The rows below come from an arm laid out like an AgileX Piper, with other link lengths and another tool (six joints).
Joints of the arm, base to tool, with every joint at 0 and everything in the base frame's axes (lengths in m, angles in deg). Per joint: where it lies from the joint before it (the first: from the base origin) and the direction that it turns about. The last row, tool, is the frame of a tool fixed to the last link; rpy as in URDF.
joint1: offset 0 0 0.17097 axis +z
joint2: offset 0 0 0 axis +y
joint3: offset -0.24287 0 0.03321 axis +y
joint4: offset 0.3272 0 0.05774 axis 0.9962 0 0.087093
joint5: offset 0 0 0 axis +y
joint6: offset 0.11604 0 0.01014 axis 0.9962 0 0.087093
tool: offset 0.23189 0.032 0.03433 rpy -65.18 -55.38 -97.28
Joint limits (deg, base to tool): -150..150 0..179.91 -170..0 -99.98..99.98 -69.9..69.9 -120..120
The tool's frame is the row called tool.
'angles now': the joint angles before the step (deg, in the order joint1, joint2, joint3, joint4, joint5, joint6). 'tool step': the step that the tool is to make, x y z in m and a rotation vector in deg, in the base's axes. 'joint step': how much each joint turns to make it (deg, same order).
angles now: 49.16 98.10 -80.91 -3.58 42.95 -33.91
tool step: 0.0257 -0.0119 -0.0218 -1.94 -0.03 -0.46
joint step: -2.65 4.22 -2.30 0.16 -0.62 -2.65
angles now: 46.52 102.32 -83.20 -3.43 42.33 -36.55
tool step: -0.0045 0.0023 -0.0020 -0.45 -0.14 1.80
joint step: 0.16 0.15 0.01 0.84 0.00 -2.21
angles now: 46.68 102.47 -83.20 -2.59 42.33 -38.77
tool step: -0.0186 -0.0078 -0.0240 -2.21 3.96 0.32
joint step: -0.01 1.60 0.00 2.01 2.71 -1.08
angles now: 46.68 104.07 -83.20 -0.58 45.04 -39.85
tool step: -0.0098 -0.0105 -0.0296 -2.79 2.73 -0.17
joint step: 0.00 2.63 0.01 0.00 1.27 0.17
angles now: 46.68 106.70 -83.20 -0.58 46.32 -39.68
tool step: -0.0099 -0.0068 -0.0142 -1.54 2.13 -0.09
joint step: -0.01 1.15 -0.01 0.58 1.44 -0.12
